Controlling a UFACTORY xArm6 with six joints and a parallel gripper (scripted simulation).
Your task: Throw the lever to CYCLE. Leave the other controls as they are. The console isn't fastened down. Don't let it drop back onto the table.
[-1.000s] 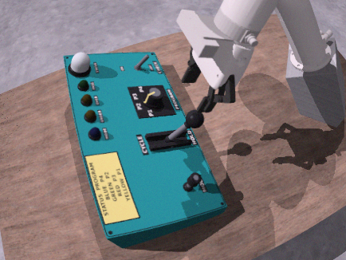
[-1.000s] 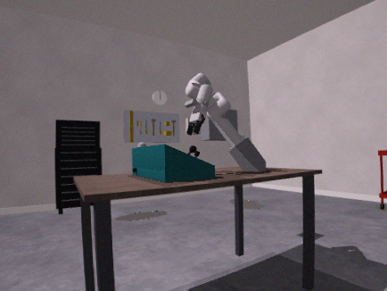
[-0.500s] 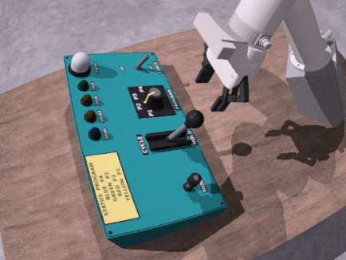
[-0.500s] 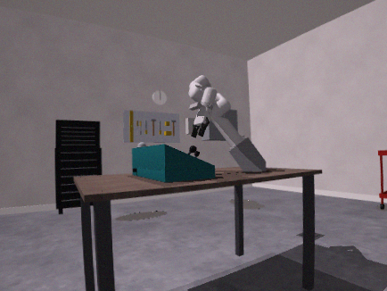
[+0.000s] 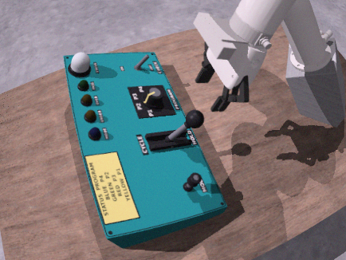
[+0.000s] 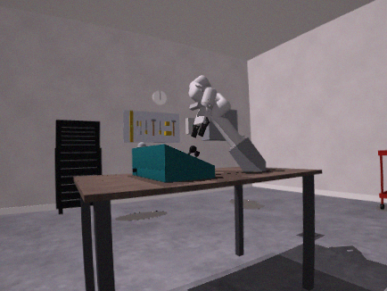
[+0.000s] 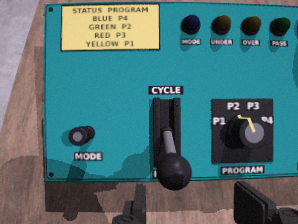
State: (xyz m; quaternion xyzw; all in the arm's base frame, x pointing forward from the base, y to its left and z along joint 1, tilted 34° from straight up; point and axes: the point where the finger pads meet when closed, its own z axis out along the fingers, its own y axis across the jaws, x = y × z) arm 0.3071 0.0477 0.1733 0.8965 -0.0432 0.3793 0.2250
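Right now the black ball-topped lever is 11 cm below my hand, 6 cm ahead of it and 2 cm to the right of it. The rest, counted from my hand: teal console: 14 cm below, 10 cm ahead, 9 cm to the right; mode toggle: 12 cm below, 12 cm ahead, 9 cm to the left; program dial: 14 cm to the right, 12 cm below, 7 cm ahead.
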